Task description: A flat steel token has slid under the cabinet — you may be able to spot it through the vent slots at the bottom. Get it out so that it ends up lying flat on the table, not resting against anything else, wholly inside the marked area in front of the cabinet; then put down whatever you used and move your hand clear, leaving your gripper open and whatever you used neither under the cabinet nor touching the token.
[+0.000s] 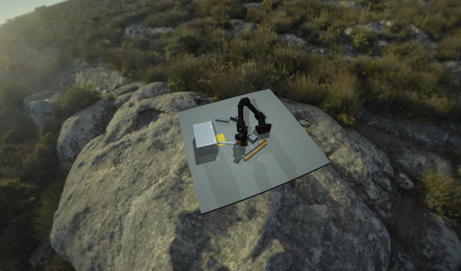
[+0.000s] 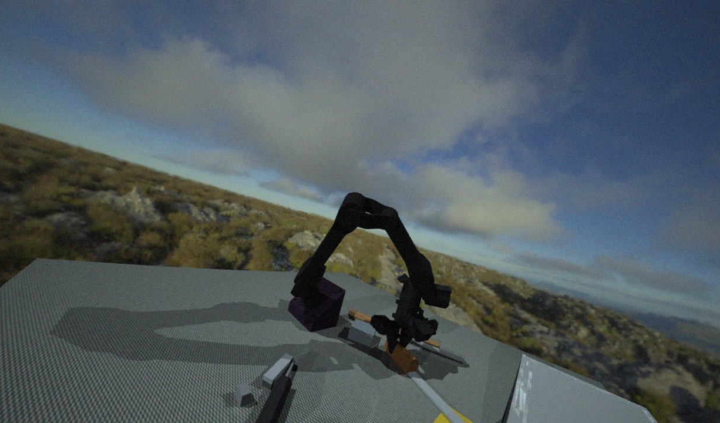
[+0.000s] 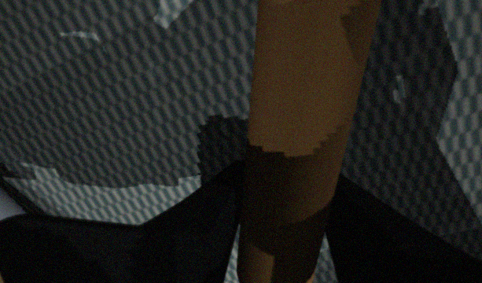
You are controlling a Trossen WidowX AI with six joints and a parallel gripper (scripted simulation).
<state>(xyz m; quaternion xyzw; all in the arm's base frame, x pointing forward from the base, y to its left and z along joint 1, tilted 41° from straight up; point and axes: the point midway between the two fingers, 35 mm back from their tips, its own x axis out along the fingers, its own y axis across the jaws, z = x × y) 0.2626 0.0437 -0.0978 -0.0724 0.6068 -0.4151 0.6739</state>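
Right now my gripper tip is 11 cm past the grey block, 1 cm to the left of it and 1 cm below it. From my gripper tip the other things lie so: grey bar 11 cm behind, 31 cm to the right; small grey cube 9 cm behind, 39 cm to the right; wooden stick 7 cm behind, 14 cm to the left.
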